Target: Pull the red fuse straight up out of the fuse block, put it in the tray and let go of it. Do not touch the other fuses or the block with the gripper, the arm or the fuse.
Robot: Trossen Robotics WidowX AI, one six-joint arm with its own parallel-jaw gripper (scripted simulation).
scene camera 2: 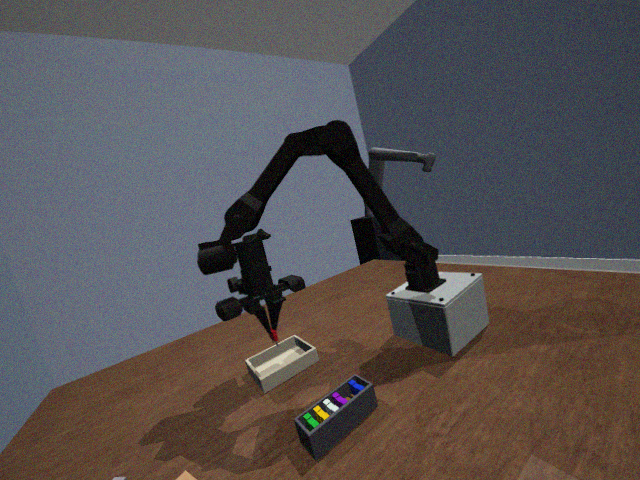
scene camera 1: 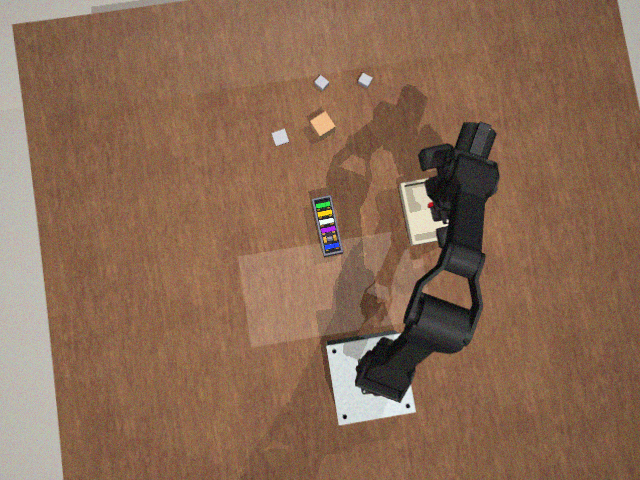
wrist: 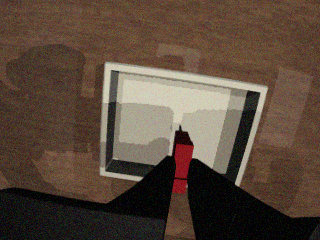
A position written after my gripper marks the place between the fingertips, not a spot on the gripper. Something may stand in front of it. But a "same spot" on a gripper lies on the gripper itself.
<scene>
My gripper shows in scene camera 2, in scene camera 1 and in the wrist view [180, 164]. The same spot on a tray: [wrist: 142, 108] is [scene camera 2: 266, 369]. The same spot on my gripper: [scene camera 1: 440, 215] is [scene camera 2: 279, 290].
</scene>
